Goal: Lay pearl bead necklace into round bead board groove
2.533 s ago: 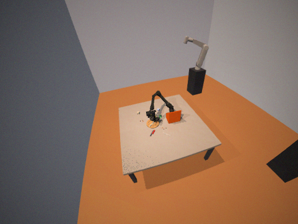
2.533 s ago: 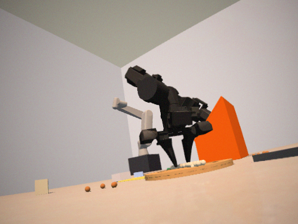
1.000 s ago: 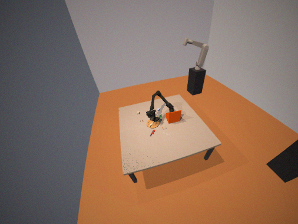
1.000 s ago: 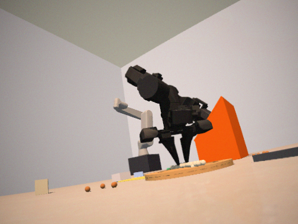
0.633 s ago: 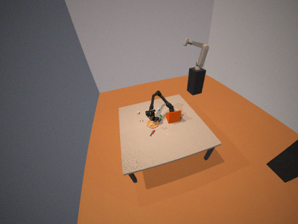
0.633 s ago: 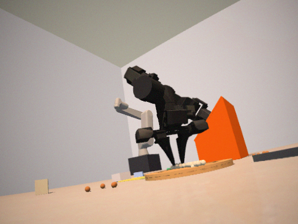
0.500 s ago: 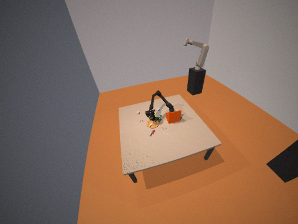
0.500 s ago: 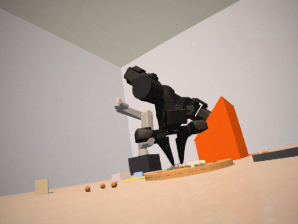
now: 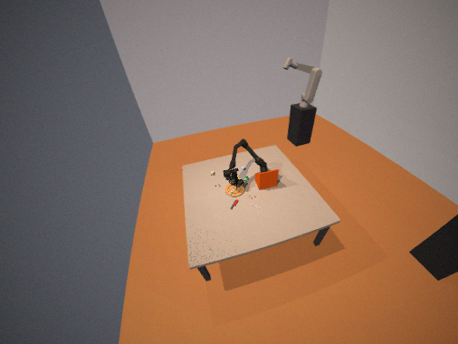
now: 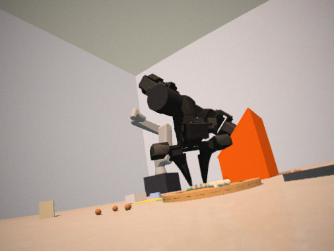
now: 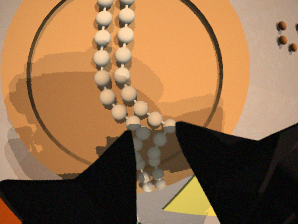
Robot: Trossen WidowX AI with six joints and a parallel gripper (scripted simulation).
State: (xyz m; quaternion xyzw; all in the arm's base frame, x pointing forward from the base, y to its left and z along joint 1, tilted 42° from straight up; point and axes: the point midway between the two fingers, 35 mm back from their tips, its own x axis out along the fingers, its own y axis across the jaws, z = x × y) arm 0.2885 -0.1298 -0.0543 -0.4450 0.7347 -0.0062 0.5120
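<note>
Right now the round wooden bead board is 20 mm ahead of my gripper tip, 30 mm to the left of it and 10 mm below it. The rest, counted from my gripper tip: tan cube: 180 mm ahead, 300 mm to the right; then yellow flat piece: 40 mm behind, 140 mm to the right, 20 mm below; then red-handled tool: 80 mm ahead, 210 mm to the left, 20 mm below.
</note>
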